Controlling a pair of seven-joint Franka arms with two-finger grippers.
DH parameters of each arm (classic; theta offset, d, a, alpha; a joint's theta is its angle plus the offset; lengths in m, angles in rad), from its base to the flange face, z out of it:
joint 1: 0 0.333 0 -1.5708
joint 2: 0 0 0 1.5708
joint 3: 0 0.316 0.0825 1.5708
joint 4: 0 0 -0.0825 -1.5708
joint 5: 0 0.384 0 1.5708
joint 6: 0 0 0.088 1.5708
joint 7: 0 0.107 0 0
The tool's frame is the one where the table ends.
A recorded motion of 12 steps. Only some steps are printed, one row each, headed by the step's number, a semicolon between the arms.
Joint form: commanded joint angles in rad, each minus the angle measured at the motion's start. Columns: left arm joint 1, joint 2, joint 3, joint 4, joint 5, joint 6, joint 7; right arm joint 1, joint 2, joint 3, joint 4, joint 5, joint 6, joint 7.
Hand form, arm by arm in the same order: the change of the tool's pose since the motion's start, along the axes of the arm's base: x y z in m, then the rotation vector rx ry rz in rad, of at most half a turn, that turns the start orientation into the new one. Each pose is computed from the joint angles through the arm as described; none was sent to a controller.
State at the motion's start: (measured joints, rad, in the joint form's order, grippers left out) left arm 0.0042 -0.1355 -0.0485 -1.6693 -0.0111 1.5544 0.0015; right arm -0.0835 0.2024 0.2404 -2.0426 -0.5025 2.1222 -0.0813
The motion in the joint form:
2: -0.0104 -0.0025 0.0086 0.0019 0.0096 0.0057 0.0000; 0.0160 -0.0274 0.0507 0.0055 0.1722 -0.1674 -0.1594
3: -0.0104 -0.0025 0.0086 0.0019 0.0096 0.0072 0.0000; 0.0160 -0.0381 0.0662 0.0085 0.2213 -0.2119 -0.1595
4: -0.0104 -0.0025 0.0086 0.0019 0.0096 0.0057 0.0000; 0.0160 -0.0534 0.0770 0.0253 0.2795 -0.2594 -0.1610
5: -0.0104 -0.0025 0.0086 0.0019 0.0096 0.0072 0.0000; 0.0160 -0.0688 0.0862 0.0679 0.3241 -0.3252 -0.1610
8: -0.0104 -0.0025 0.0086 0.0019 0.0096 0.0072 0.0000; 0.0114 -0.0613 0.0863 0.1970 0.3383 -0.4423 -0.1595
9: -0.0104 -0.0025 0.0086 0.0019 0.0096 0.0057 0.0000; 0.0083 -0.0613 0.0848 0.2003 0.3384 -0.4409 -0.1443
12: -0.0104 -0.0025 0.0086 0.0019 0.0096 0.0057 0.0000; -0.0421 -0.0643 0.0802 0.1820 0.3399 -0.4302 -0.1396
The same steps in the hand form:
2: -0.0002 0.0004 0.0027 0.0081 -0.0105 -0.0015; -0.0254 0.0337 0.0058 0.0846 0.1953 0.0651
3: 0.0000 0.0004 0.0029 0.0080 -0.0120 -0.0015; -0.0326 0.0424 0.0101 0.1116 0.2303 0.0437
4: -0.0002 0.0004 0.0027 0.0081 -0.0105 -0.0015; -0.0367 0.0502 0.0222 0.1489 0.2530 0.0171
5: 0.0000 0.0004 0.0029 0.0080 -0.0120 -0.0015; -0.0365 0.0570 0.0447 0.1763 0.2659 -0.0055
8: 0.0000 0.0004 0.0029 0.0080 -0.0120 -0.0015; -0.0208 0.0552 0.0903 0.1872 0.2591 -0.0346
9: -0.0002 0.0004 0.0027 0.0081 -0.0105 -0.0015; -0.0194 0.0529 0.0917 0.1871 0.2500 -0.0532
12: -0.0002 0.0004 0.0027 0.0081 -0.0105 -0.0015; -0.0165 0.0227 0.0858 0.1925 0.2486 -0.1114

